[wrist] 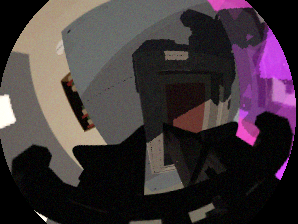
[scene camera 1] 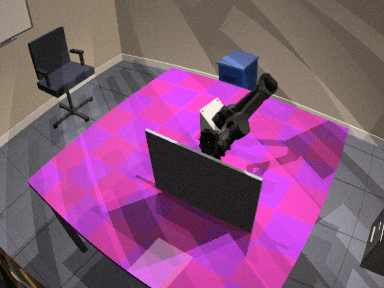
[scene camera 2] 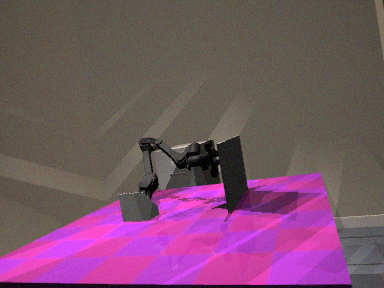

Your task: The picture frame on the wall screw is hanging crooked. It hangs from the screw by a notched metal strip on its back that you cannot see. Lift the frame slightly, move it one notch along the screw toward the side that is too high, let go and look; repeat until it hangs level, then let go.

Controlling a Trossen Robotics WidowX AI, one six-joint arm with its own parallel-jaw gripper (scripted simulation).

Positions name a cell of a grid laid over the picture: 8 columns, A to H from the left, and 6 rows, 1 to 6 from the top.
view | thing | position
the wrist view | my gripper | E4
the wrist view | grey wall panel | C2
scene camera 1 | grey wall panel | E5
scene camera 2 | grey wall panel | E4
